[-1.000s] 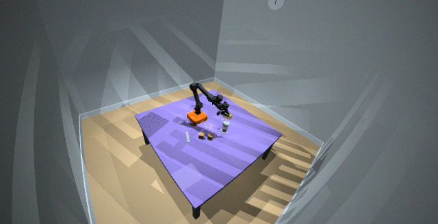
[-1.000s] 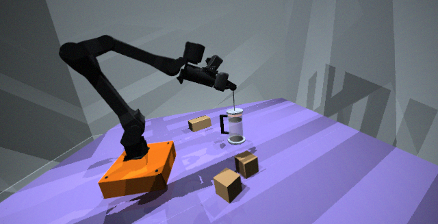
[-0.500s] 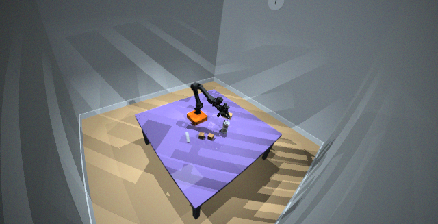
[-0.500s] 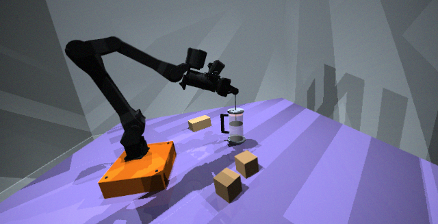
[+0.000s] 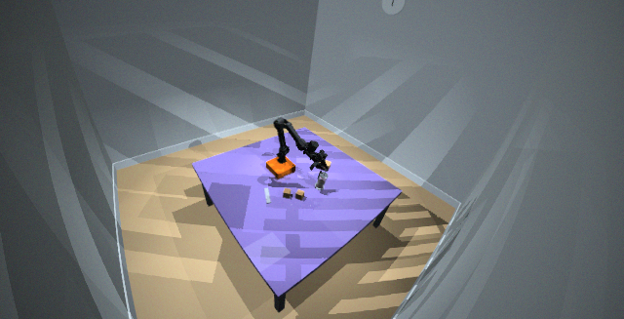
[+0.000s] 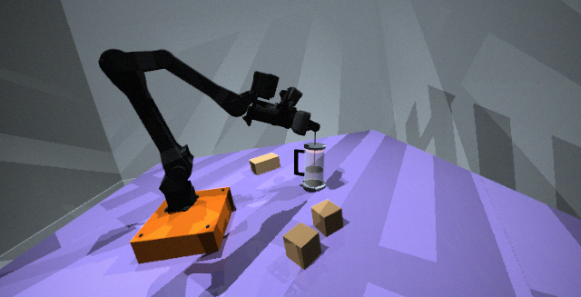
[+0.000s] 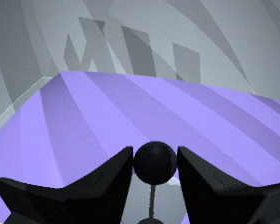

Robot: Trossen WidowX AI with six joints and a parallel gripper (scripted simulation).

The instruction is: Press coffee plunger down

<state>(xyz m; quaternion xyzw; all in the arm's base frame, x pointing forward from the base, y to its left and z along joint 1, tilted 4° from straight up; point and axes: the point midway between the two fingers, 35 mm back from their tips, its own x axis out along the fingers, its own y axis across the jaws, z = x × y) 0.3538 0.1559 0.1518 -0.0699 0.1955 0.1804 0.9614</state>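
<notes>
Now: gripper tip 3 cm past the glass coffee press and 10 cm above it.
</notes>
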